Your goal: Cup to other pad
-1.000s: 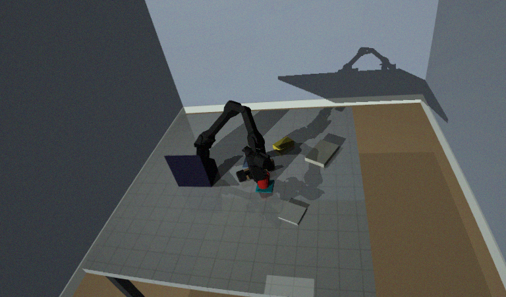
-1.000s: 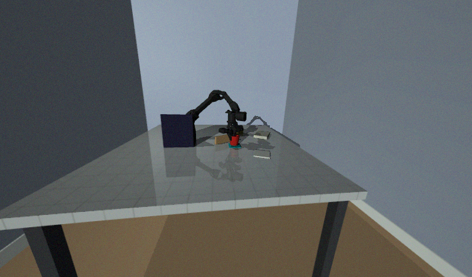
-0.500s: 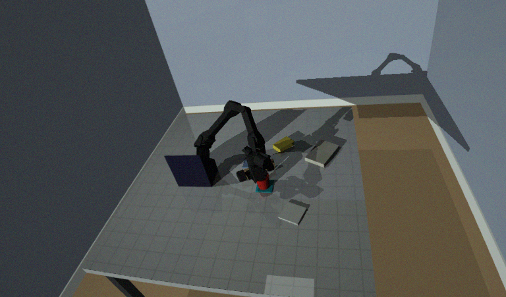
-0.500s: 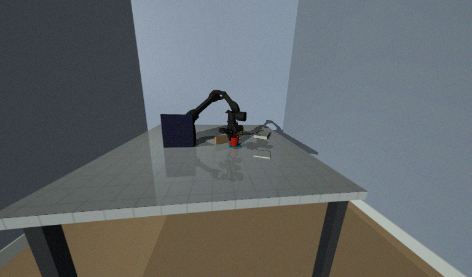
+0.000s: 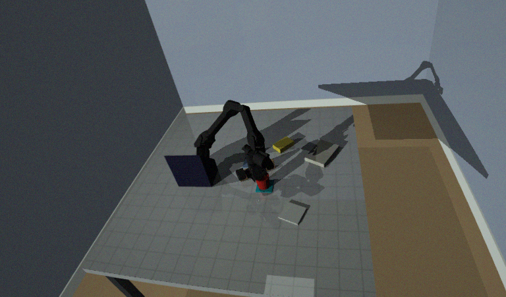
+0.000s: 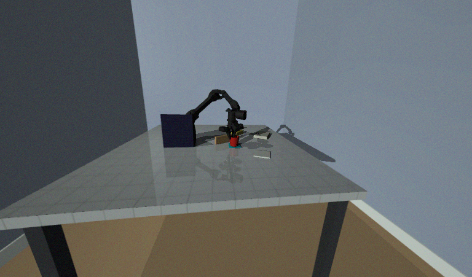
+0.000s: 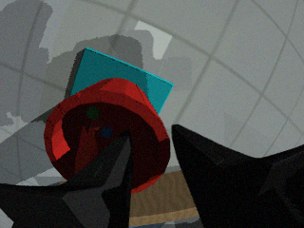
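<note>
The red cup lies 2 cm below my gripper tip, 2 cm ahead of it and 1 cm to the left of it. From my gripper tip the other things lie so: blue marble (4 cm to the left, 4 cm below, 2 cm ahead); green marble (4 cm below, 4 cm ahead, 2 cm to the left); teal pad (7 cm below, 3 cm ahead, 2 cm to the left).
</note>
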